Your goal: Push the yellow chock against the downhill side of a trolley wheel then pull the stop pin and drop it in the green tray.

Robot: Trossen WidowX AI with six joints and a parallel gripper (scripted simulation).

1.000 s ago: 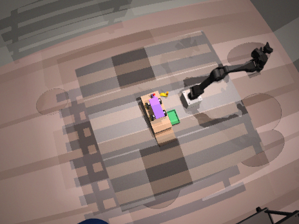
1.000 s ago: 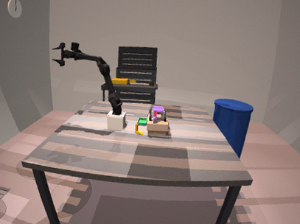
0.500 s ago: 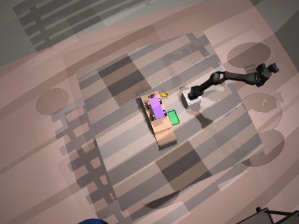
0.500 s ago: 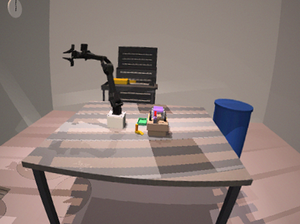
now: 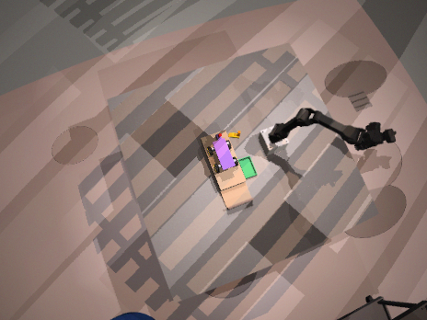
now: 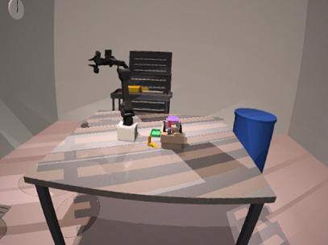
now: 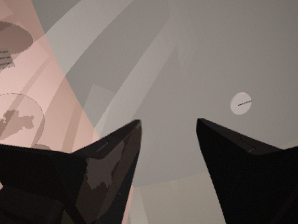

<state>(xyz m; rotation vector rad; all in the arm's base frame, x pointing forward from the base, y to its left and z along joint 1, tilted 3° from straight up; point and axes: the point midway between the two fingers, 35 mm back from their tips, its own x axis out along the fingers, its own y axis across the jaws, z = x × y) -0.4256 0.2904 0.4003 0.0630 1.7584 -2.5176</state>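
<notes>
The yellow chock lies 640 mm ahead of my gripper tip, 500 mm below it and 390 mm to the right of it. Round my gripper tip: red-headed stop pin: 750 mm ahead, 390 mm below, 370 mm to the right; purple trolley: 760 mm ahead, 410 mm below, 260 mm to the right; green tray: 640 mm ahead, 530 mm below, 180 mm to the right.
</notes>
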